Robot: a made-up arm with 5 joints. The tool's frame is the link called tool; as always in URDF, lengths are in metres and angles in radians.
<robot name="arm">
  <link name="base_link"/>
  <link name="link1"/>
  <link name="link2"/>
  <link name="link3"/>
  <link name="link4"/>
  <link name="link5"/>
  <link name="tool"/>
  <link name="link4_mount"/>
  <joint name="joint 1" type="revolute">
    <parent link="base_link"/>
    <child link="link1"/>
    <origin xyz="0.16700 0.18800 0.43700"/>
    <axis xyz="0 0 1"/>
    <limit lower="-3.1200" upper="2.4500" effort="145" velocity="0.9"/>
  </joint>
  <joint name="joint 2" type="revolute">
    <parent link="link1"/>
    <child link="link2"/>
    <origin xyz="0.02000 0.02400 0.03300"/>
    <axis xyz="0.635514 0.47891 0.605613"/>
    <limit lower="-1.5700" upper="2.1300" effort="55" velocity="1.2"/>
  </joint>
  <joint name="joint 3" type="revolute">
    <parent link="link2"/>
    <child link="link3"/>
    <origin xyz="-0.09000 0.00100 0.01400"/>
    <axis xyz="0 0 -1"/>
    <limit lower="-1.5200" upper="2.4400" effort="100" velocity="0.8"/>
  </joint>
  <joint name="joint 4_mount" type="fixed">
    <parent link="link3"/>
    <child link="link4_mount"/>
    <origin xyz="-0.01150 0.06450 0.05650"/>
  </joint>
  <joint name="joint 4" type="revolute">
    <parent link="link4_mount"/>
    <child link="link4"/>
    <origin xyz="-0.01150 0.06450 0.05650"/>
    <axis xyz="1 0 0"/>
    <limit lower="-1.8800" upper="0.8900" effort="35" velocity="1.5"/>
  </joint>
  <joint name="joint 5" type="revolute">
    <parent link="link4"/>
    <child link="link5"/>
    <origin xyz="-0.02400 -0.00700 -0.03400"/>
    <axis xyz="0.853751 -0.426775 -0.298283"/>
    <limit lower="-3.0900" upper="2.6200" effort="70" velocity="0.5"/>
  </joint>
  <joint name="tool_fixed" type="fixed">
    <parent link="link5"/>
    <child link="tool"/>
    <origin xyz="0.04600 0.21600 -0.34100" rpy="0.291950 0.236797 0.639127"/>
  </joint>
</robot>
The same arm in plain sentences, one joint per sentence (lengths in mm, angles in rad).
The arm has five revolute joints in a row. What follows holds with every joint at zero, and every direction is one of the base frame's. Joint 1 sits 167 mm along +x and 188 mm along +y and 437 mm along +z from the base frame's origin and turns about +z, from -3.12 to 2.45 rad. Joint 2 sits 20 mm along +x and 24 mm along +y and 33 mm along +z from joint 1 and turns about the direction (0.635514, 0.47891, 0.605613), from -1.57 to 2.13 rad. Joint 3 sits 90 mm along -x and 1 mm along +y and 14 mm along +z from joint 2 and turns about -z, from -1.52 to 2.44 rad. Joint 4 sits 23 mm along -x and 129 mm along +y and 113 mm along +z from joint 3 and turns about +x, from -1.88 to 0.89 rad. Joint 5 sits 24 mm along -x and 7 mm along -y and 34 mm along -z from joint 4 and turns about the direction (0.853751, -0.426775, -0.298283), from -3.09 to 2.62 rad. The tool frame, which is the frame that the pose is given for, sits 46 mm along +x and 216 mm along +y and 341 mm along -z from joint 5; its axes are the base frame's turned by roll 0.292, pitch 0.2368 and yaw 0.6391 rad (as in URDF: about the fixed x, then y, then z).
